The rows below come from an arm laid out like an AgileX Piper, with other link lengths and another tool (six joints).
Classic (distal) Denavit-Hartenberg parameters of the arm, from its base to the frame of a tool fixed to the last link. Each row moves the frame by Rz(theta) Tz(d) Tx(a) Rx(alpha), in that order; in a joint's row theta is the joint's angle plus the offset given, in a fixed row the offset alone. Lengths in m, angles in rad.
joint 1: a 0; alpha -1.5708; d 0.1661; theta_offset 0
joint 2: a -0.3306; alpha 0; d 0; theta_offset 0.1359
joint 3: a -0.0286; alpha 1.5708; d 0; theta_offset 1.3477
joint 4: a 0; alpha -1.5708; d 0.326; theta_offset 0
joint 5: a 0; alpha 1.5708; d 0; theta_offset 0
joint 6: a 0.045; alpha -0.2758; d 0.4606; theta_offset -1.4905
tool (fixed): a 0; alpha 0; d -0.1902; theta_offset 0
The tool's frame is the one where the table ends.
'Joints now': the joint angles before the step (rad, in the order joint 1, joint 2, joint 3, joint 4, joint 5, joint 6). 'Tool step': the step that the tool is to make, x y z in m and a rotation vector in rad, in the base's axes. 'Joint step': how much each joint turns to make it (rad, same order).
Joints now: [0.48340 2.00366 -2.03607 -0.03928 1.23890 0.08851]
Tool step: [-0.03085 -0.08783 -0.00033 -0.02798 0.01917 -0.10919]
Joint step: [-0.09653 -0.18890 0.26761 -0.02337 -0.04891 0.01467]
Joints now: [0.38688 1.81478 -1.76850 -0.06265 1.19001 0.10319]
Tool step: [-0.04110 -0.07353 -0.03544 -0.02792 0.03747 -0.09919]
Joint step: [-0.08886 -0.15418 0.29217 -0.02141 -0.09230 0.01926]
